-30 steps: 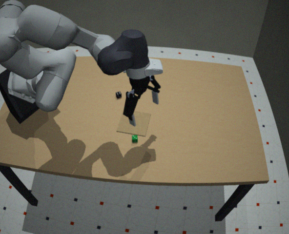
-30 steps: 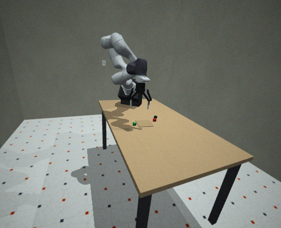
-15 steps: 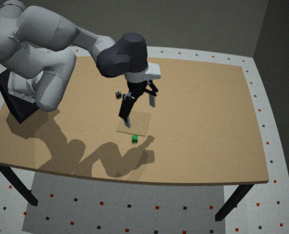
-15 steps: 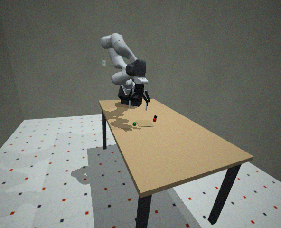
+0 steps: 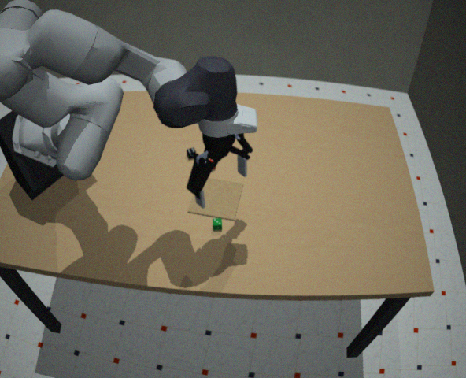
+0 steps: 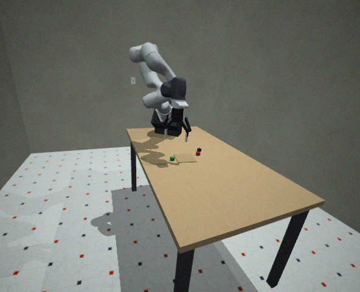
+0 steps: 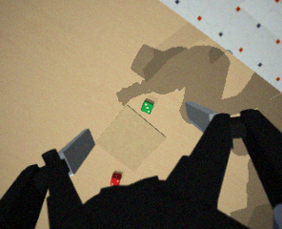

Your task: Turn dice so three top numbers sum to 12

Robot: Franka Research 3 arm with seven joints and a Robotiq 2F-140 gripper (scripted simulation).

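Now: hand 15 cm above the green die and 2 cm past it. Round my hand: tan mat (16 cm below, 10 cm to the left, 2 cm ahead); then black die (29 cm to the left, 15 cm below); then red die (22 cm to the left, 15 cm below, 4 cm ahead).
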